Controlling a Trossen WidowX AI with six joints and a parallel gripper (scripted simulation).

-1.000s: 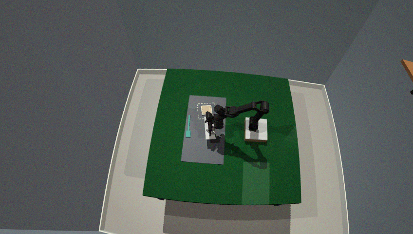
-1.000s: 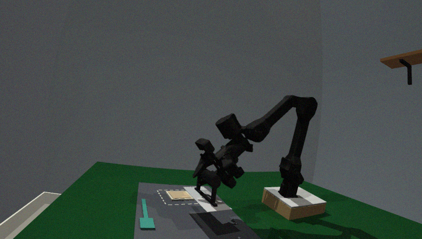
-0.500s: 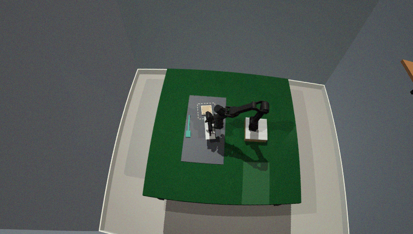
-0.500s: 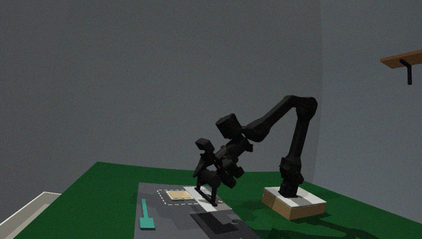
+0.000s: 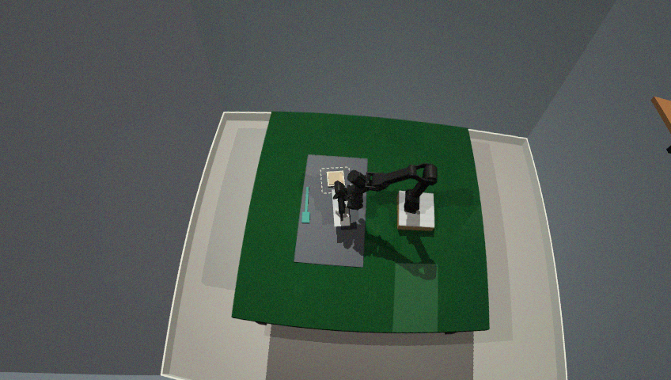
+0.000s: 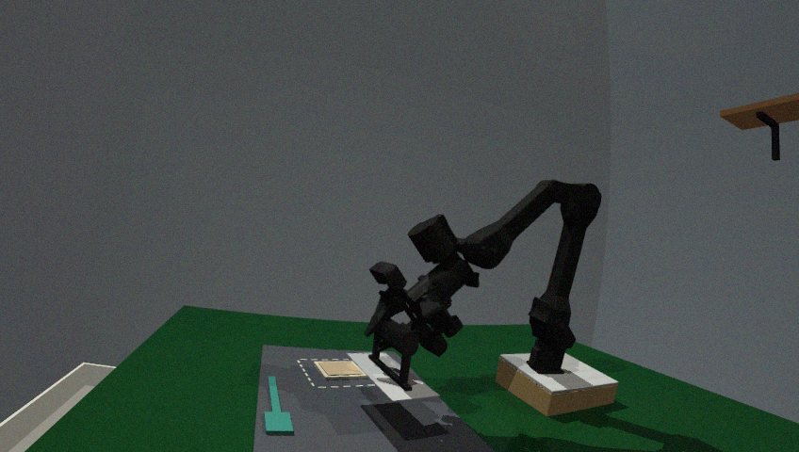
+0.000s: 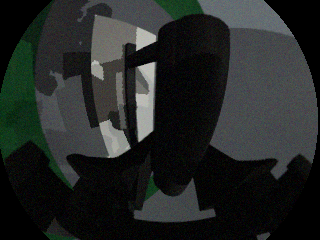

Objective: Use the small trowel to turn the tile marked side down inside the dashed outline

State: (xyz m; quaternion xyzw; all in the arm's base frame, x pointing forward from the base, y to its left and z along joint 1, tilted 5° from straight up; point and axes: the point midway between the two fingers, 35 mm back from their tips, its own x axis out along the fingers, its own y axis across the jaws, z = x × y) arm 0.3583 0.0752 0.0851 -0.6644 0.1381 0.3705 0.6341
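My gripper tip is now 150 mm above the grey mat, 20 mm to the left of it and 10 mm short of it. From my gripper tip the other things lie so: teal trowel: 150 mm ahead, 120 mm below, 20 mm to the left; cream tile: 190 mm to the right, 120 mm below, 40 mm ahead.
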